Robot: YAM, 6 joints.
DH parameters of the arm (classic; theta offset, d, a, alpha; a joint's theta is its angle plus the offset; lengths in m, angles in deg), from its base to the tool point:
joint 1: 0 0.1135 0.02 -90
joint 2: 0 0 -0.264 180
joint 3: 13.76 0 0.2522 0
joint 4: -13.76 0 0.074 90
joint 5: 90 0 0 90
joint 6: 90 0.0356 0 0
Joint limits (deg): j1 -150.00..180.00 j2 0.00..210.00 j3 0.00..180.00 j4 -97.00..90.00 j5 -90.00..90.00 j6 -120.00..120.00
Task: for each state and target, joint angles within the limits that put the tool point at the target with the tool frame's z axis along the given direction. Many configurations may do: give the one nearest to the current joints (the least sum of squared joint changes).
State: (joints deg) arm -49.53 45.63 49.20 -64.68 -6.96 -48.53
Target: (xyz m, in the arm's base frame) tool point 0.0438 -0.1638 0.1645 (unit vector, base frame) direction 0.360 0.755 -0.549
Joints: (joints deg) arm -80.77 95.52 46.37 -92.24 -28.44 -48.53
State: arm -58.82 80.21 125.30 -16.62 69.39 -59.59
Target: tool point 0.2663 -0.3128 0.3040 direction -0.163 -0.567 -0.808
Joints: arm -47.08 113.59 110.47 -66.25 30.35 -59.59
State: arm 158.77 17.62 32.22 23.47 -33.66 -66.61
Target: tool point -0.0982 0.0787 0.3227 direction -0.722 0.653 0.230
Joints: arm 142.59 24.05 27.91 9.47 4.59 -66.61
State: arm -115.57 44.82 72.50 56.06 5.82 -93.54
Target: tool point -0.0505 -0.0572 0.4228 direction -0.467 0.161 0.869
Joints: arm -118.29 39.19 34.06 89.90 29.19 -93.54
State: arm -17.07 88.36 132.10 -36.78 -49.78 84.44
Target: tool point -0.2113 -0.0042 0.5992 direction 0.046 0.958 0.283
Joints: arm 10.20 43.14 139.91 -43.98 -69.19 84.44
